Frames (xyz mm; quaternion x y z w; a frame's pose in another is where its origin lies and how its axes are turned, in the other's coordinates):
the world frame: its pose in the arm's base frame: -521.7 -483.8 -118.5 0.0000 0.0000 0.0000 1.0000
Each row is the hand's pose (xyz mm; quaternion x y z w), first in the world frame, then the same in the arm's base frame.
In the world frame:
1: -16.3 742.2 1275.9 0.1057 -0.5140 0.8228 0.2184
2: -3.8 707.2 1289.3 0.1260 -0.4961 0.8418 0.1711
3: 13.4 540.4 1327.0 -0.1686 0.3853 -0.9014 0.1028
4: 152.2 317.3 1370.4 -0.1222 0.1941 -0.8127 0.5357
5: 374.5 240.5 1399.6 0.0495 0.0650 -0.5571 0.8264
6: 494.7 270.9 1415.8 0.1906 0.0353 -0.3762 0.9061
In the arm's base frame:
1: -538.0 258.4 1157.4 0.1057 -0.5140 0.8228 0.2184
2: -525.5 223.4 1170.8 0.1260 -0.4961 0.8418 0.1711
3: -508.3 56.6 1208.5 -0.1686 0.3853 -0.9014 0.1028
4: -369.5 -166.5 1251.9 -0.1222 0.1941 -0.8127 0.5357
5: -147.2 -243.3 1281.1 0.0495 0.0650 -0.5571 0.8264
6: -27.0 -212.9 1297.3 0.1906 0.0353 -0.3762 0.9060

